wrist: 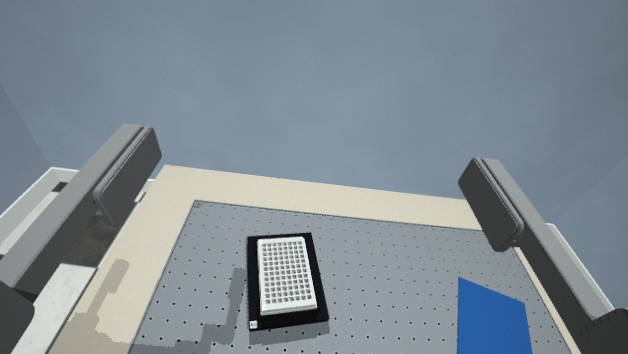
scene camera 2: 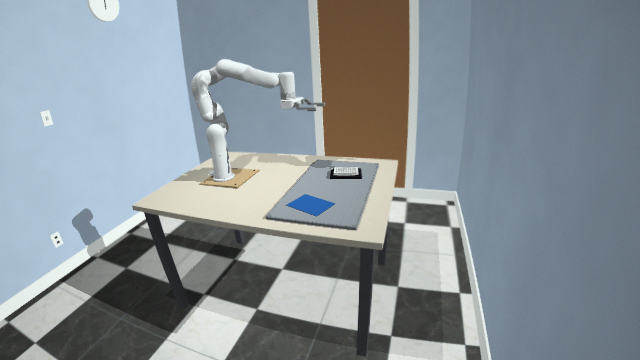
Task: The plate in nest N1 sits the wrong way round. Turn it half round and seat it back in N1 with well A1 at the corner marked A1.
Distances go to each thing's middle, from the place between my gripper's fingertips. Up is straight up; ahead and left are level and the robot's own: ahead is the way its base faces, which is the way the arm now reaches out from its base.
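Scene:
White well plate [wrist: 285, 282], measured from my hand: 340 mm below, 10 mm to the right of and 120 mm ahead of it.

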